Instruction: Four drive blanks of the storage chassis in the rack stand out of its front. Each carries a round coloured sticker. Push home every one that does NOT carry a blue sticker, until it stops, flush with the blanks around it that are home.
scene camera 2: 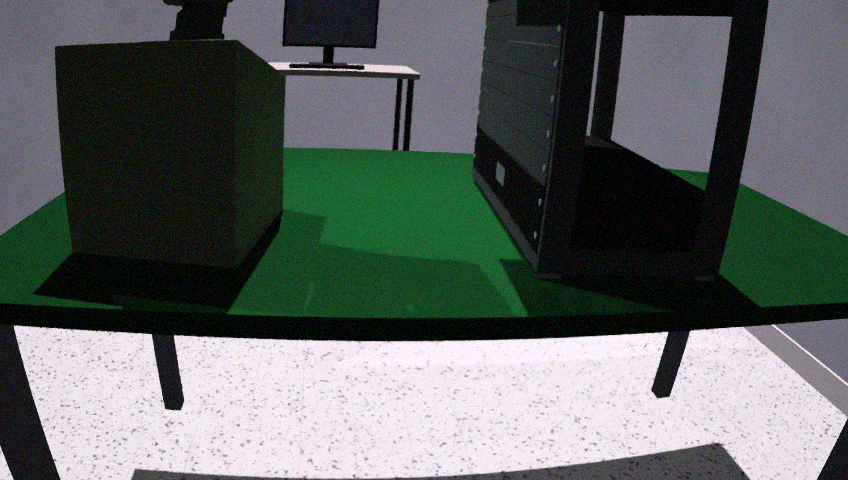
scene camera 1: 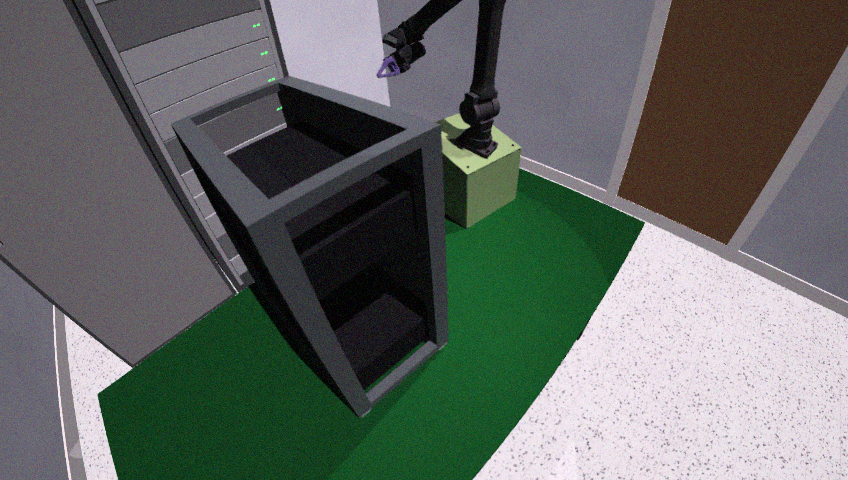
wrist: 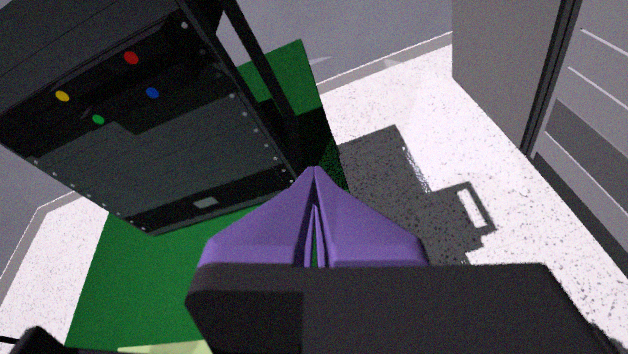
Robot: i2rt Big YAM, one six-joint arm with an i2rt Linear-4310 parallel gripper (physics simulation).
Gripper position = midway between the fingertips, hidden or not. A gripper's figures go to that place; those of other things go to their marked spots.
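Lens distances: my gripper (wrist: 314, 177), 130 mm from the lens; an open-frame rack (wrist: 147, 116), 600 mm from the lens.
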